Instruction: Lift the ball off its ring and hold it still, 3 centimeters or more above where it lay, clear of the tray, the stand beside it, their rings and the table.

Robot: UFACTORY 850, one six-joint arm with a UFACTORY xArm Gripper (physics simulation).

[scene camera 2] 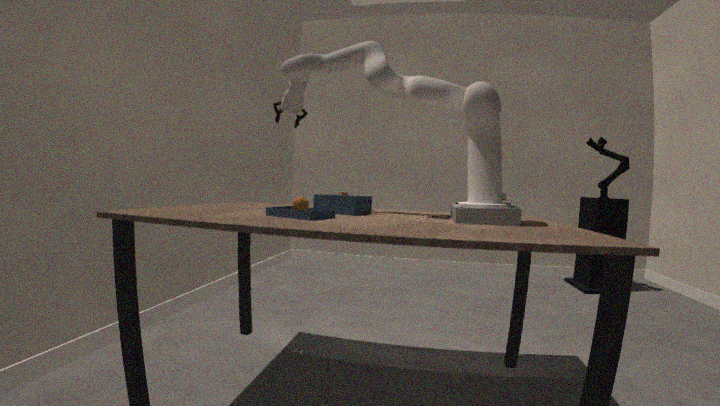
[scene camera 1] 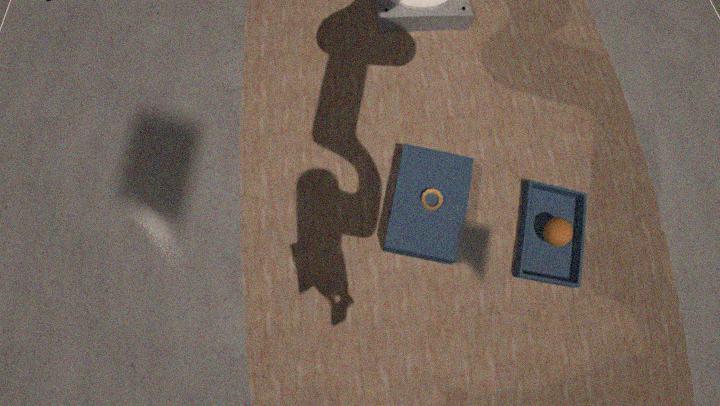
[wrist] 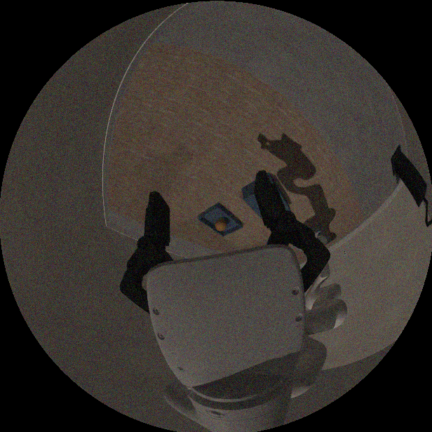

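An orange ball (scene camera 1: 558,232) (scene camera 2: 300,203) (wrist: 220,225) rests in the shallow blue tray (scene camera 1: 517,229) (scene camera 2: 322,216) (wrist: 208,210); the ring under it is hidden. The taller blue stand (scene camera 1: 421,166) (scene camera 2: 351,205) (wrist: 251,198) is beside the tray, with an orange ring (scene camera 1: 424,192) (scene camera 2: 343,193) on its top. My gripper (scene camera 2: 286,124) (wrist: 208,188) is open and empty, pointing down high above the tray and ball. It does not show in scene camera 1. In the wrist view one finger covers part of the stand.
The wooden table (scene camera 1: 322,363) (scene camera 2: 403,232) (wrist: 200,90) carries the tray, the stand and the arm's grey base (scene camera 1: 438,22) (scene camera 2: 485,214). The arm's shadow falls on the table beside the stand. A black pedestal with a small black arm (scene camera 2: 602,216) stands beyond the table.
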